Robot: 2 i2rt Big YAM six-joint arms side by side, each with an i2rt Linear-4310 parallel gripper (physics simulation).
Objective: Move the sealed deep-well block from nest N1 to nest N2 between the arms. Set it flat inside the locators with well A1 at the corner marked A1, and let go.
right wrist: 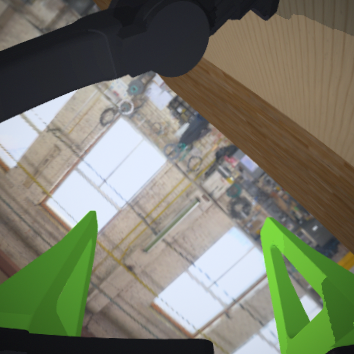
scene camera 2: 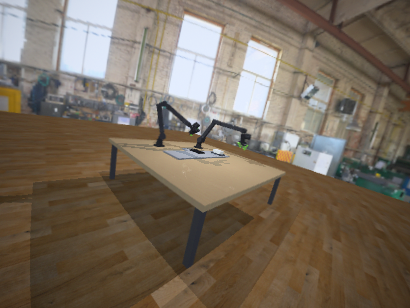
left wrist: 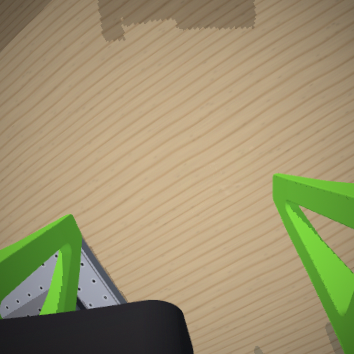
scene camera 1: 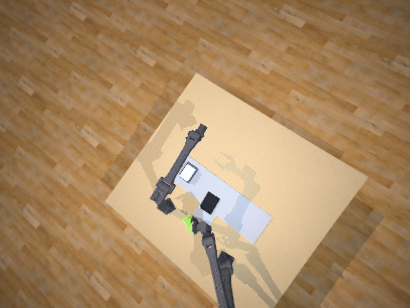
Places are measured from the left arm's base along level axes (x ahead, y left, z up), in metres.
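Pixels of known places: left gripper, fingertip midpoint: point(scene camera 2: 242, 148) point(left wrist: 173, 205); right gripper, fingertip midpoint: point(right wrist: 182, 221) point(scene camera 2: 195, 133) point(scene camera 1: 184, 222); left arm's base at its link origin: point(scene camera 2: 198, 147) point(scene camera 1: 169, 205); right arm's base at its link origin: point(scene camera 2: 158, 146) point(scene camera 1: 225, 258).
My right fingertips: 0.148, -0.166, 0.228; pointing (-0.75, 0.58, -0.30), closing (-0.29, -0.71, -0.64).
For each thing: its top centre in the pictures, then the offset to it from my right fingertips, as dx, dy, dz. "*": a spot on its surface instead. Level surfaces: height alone.
- small white block at its top centre: point(scene camera 1: 187, 172) point(scene camera 2: 218, 150) +0.175, +0.320, -0.162
- pale grey plate at its surface level: dz -0.215
- black rectangle at a spot on its surface: point(scene camera 1: 210, 202) point(scene camera 2: 197, 151) * +0.202, -0.009, -0.204
- wooden table at its surface level: dz -0.228
A small white block point(scene camera 1: 188, 172) point(scene camera 2: 218, 151) sits in a dark-rimmed nest near one end of the pale grey plate point(scene camera 1: 260, 223) point(left wrist: 93, 286). A black rectangle point(scene camera 1: 210, 202) point(scene camera 2: 198, 151) lies farther along the plate; whether it is a nest or an object is unclear. Nest labels and corner A1 cannot be read. My left gripper point(scene camera 2: 242, 146) point(left wrist: 173, 205) is open and empty above the table, beyond the plate's edge. My right gripper point(scene camera 1: 188, 224) point(scene camera 2: 191, 133) point(right wrist: 182, 221) is open and empty, raised above the table and tilted toward the room.
The left arm point(scene camera 1: 181, 162) reaches past the block's end of the plate. The right arm point(scene camera 1: 215, 265) reaches in from the bottom of the picture in scene camera 1. The wooden table point(scene camera 1: 310, 185) point(scene camera 2: 200, 182) extends around the plate, and both arms cast shadows on it.
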